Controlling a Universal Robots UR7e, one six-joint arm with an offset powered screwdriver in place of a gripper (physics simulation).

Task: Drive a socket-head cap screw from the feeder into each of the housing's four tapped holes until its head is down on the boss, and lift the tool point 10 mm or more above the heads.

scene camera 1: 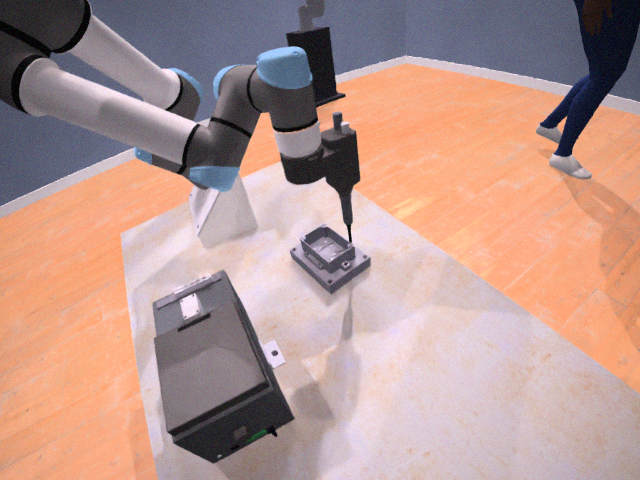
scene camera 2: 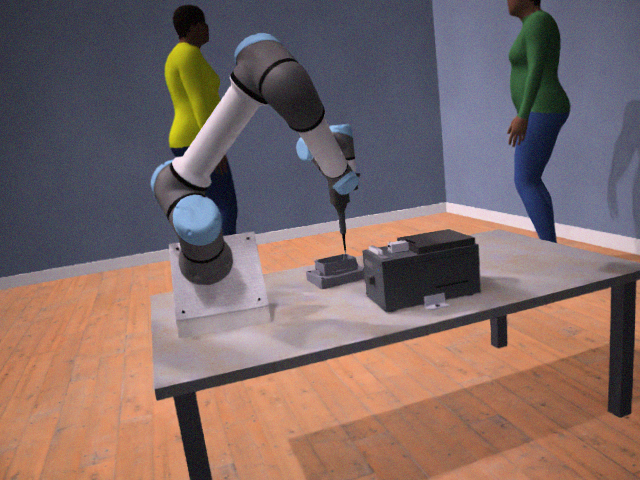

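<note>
The grey open-topped housing (scene camera 1: 314,252) (scene camera 2: 330,267) sits on a dark fixture plate (scene camera 1: 331,285) (scene camera 2: 328,282). My screwdriver (scene camera 1: 350,240) (scene camera 2: 344,251) points down, its thin black bit at the housing's right corner boss in scene camera 1; any gap there is too small to judge. Whether a screw is on the tip or seated under it cannot be made out. Small light spots show at other corners, too small to tell heads from holes. The black screw feeder (scene camera 1: 209,361) (scene camera 2: 423,273) stands apart from the housing, with a small white block (scene camera 1: 190,305) (scene camera 2: 398,246) on its top.
The table (scene camera 1: 439,372) (scene camera 2: 289,330) carries the arm's slanted white base (scene camera 1: 227,217) (scene camera 2: 217,310). A white tab (scene camera 1: 273,353) (scene camera 2: 434,301) with a hole juts from the feeder's side. A dark stand (scene camera 1: 315,62) is behind the arm. People (scene camera 1: 594,87) (scene camera 2: 191,98) stand beyond the table.
</note>
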